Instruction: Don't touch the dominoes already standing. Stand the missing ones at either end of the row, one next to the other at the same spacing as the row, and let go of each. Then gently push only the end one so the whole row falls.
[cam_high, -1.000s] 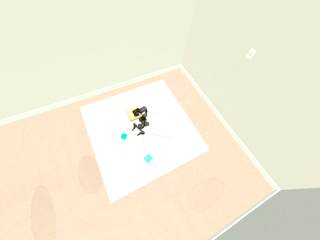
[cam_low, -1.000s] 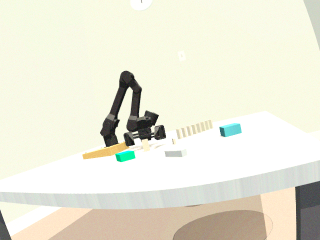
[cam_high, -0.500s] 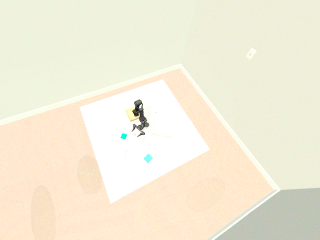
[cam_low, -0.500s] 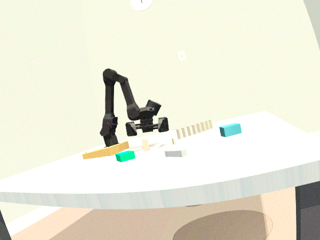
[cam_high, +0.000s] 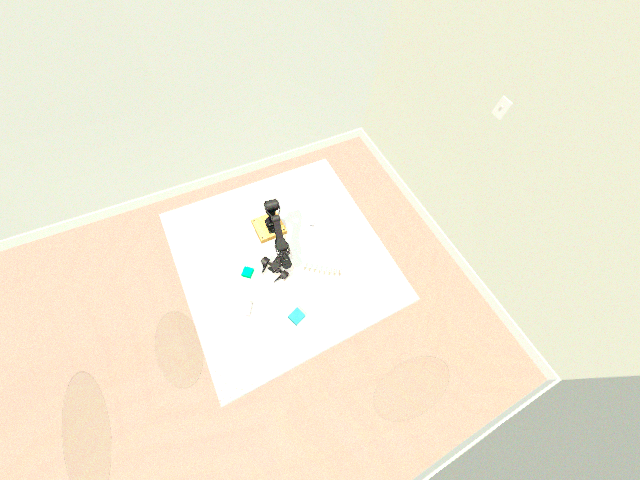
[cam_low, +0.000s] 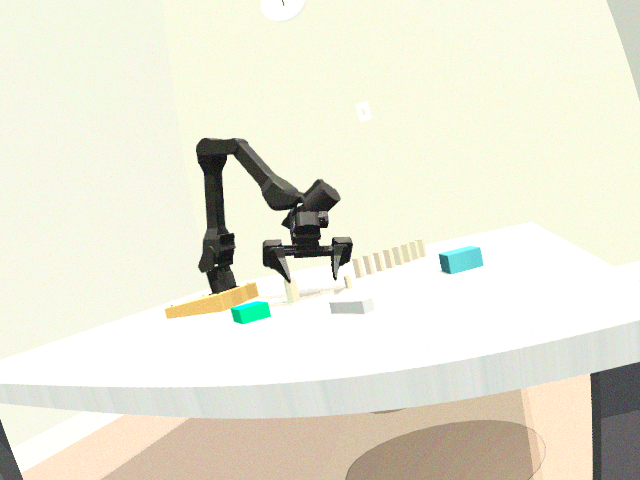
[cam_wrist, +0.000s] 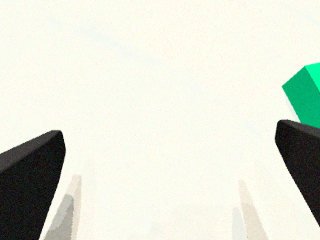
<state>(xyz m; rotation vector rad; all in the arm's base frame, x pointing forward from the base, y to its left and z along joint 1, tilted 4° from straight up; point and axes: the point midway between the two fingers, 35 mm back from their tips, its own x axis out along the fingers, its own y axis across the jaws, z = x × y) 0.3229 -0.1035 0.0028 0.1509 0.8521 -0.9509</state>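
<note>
My gripper tip is 90 mm past the green block, 110 mm to the left of it and 30 mm above it. Also, from my gripper tip: small grey piece 300 mm behind, 400 mm to the left, 30 mm below; then pale grey block 140 mm ahead, 160 mm to the right, 30 mm below; then cyan block 280 mm ahead, 90 mm to the left, 20 mm below.
</note>
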